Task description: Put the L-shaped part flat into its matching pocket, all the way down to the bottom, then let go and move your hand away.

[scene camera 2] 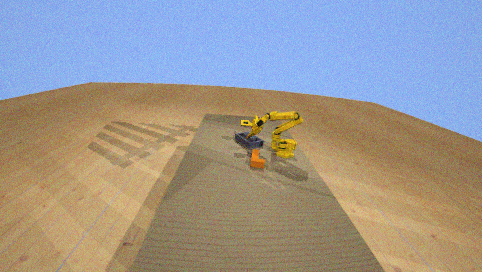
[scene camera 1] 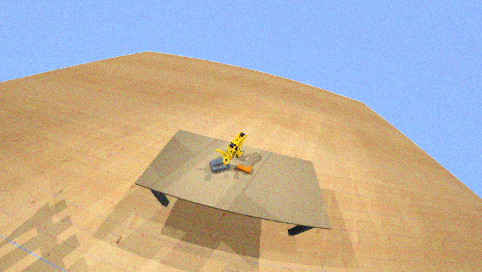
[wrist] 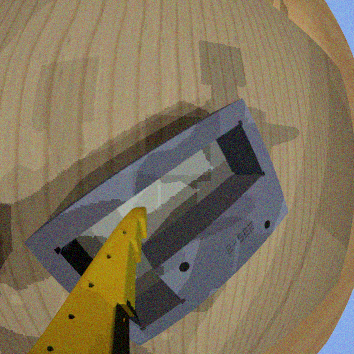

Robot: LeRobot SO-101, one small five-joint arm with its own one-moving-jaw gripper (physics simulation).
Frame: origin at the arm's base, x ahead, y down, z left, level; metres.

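Seen in the pictures: hand, tool point: [scene camera 2: 247,136] [scene camera 1: 223,164] [wrist: 145,218]; arm's base, link origin: [scene camera 2: 279,152] [scene camera 1: 235,154].
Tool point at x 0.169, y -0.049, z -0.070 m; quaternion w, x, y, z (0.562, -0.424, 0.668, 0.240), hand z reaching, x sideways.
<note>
Offsets run from my tool point to a thing's middle. Level surfaces: height alone.
The orange L-shaped part @(dx -0.043, dy +0.034, dz +0.163 m) [scene camera 1: 244,168] [scene camera 2: 258,163] lies on the table beside the block, apart from my gripper; it does not show in the wrist view. The blue-grey block @(dx -0.013, dy +0.030, dz -0.027 m) [scene camera 1: 214,168] [scene camera 2: 244,142] [wrist: 220,262] has an L-shaped pocket open at the top, with no part in it. My gripper [scene camera 1: 226,160] [scene camera 2: 251,135] [wrist: 143,214] is fully open and empty; one notched jaw shows in the wrist view. Its tip is over the pocket, near the long side. I cannot tell its exact height above the pocket floor.
The wooden table @(dy +0.048 m) [scene camera 1: 280,190] [scene camera 2: 240,220] [wrist: 135,55] carries the arm, the block and the orange part. The yellow arm base [scene camera 2: 285,146] stands to the right of the block in scene camera 2. Shadows of the arm fall on the table around the block.
</note>
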